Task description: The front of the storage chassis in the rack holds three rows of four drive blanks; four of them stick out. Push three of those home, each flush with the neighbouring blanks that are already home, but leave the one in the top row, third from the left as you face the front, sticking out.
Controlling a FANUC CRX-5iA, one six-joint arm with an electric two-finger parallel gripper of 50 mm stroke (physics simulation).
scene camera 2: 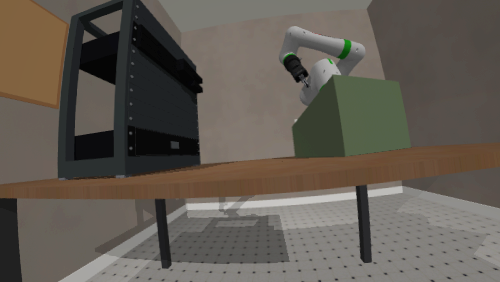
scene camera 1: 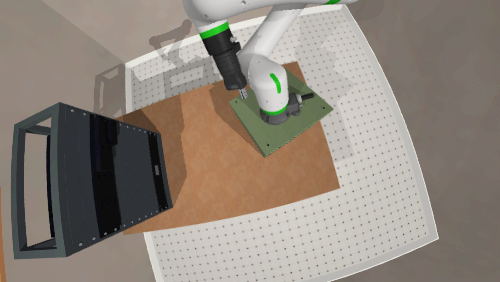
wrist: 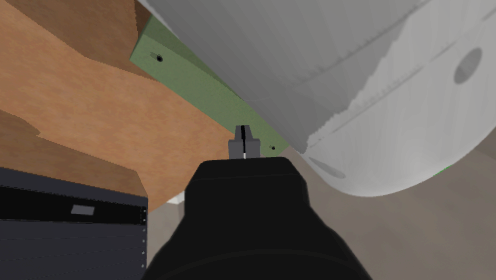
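Observation:
The dark rack stands at the left of the table. The black storage chassis sits in its upper part. In scene camera 2, a dark block juts from the chassis front, and more dark shapes jut near its far end. The single drive blanks, their rows and which ones stick out cannot be told apart. My gripper is shut and empty, fingertips together. It is high above the green block's edge, well away from the rack and touching no blank.
The green block carries the arm's base at the right of the brown table. The arm's own white link is close beside the fingers. A black panel with a grey label is low in the rack.

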